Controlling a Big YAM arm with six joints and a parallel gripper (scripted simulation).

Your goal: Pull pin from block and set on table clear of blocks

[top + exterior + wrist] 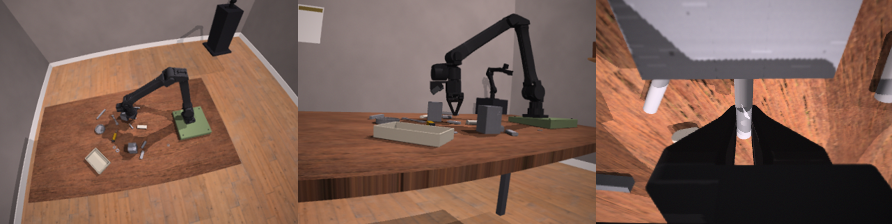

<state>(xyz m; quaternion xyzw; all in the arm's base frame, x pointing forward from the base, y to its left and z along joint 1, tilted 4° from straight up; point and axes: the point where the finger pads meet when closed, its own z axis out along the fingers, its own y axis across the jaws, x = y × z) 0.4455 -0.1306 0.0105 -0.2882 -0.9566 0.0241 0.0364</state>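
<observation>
Now: the white cylinder 90 mm to the left of my hand, 40 mm behind it and 30 mm below it. Round my hand: light grey pin: 20 mm ahead, 10 mm to the right; then grey block: 260 mm to the left, 60 mm ahead, 20 mm above; then yellow-handled tool: 200 mm ahead, 110 mm to the left, 30 mm below.
</observation>
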